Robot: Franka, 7 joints.
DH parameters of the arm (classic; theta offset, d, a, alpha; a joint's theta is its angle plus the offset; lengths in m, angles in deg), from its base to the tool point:
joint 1: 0 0.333 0 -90
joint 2: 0 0 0 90
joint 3: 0 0.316 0.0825 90
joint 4: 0 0 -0.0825 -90
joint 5: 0 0.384 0 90
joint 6: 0 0 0.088 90
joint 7: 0 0.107 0 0
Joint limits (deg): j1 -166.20..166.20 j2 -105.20..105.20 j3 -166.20..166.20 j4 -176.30..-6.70 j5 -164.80..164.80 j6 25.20..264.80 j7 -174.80..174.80
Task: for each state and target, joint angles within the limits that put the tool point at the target. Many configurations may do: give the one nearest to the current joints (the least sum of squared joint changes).
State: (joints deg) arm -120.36 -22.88 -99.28 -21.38 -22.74 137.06 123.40
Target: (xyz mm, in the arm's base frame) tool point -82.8 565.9 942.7
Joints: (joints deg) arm -119.39 -29.90 -101.80 -37.49 -22.19 124.03 123.40
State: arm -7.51 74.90 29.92 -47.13 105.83 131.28 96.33
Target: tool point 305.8 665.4 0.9
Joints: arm 33.86 88.43 44.76 -65.18 104.99 129.55 96.33
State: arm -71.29 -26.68 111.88 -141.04 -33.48 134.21 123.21
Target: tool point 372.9 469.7 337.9
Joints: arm -67.80 -28.11 116.13 -118.15 -33.46 140.93 123.21
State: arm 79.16 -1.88 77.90 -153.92 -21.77 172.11 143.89
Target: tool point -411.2 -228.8 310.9
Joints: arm 102.39 3.85 102.10 -149.60 -25.65 177.44 143.89
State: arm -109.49 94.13 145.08 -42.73 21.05 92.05 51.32
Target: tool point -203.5 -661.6 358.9
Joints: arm -131.14 105.20 119.88 -33.81 10.34 49.61 51.32
